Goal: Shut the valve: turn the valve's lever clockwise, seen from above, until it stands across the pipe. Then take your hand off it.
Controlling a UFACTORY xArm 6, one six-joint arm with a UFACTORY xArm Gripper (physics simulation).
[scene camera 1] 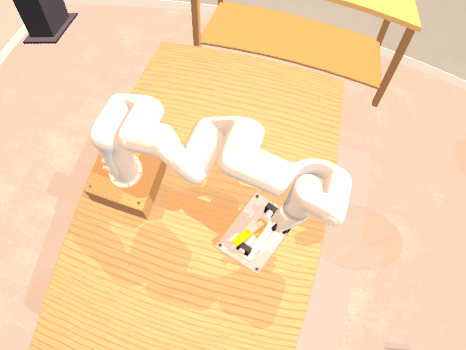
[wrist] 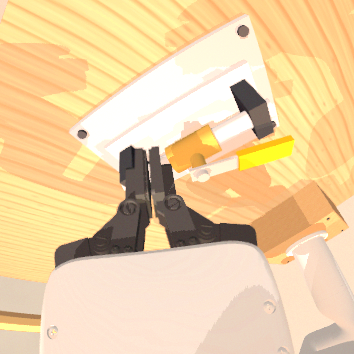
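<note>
The valve's lever, with a yellow grip (scene camera 1: 242,238) (wrist: 266,152) and a pale arm, points toward the robot's base side, at a small angle to the pipe (wrist: 232,128). The orange valve body (scene camera 1: 261,227) (wrist: 192,148) sits on the pipe, between black clamps on a white plate (scene camera 1: 265,260) (wrist: 215,55). My gripper (scene camera 1: 280,230) (wrist: 148,161) is shut and empty. Its fingers are over the plate, beside the valve body on the side away from the yellow grip. In the wrist view they hide one pipe end and its clamp. Contact cannot be told.
The plate lies on a wooden table (scene camera 1: 165,320), near its right edge in the scene view. The arm's wooden base block (scene camera 1: 117,200) (wrist: 295,215) is at the left there. A wooden shelf table (scene camera 1: 290,45) and a dark pillar (scene camera 1: 45,20) stand behind.
</note>
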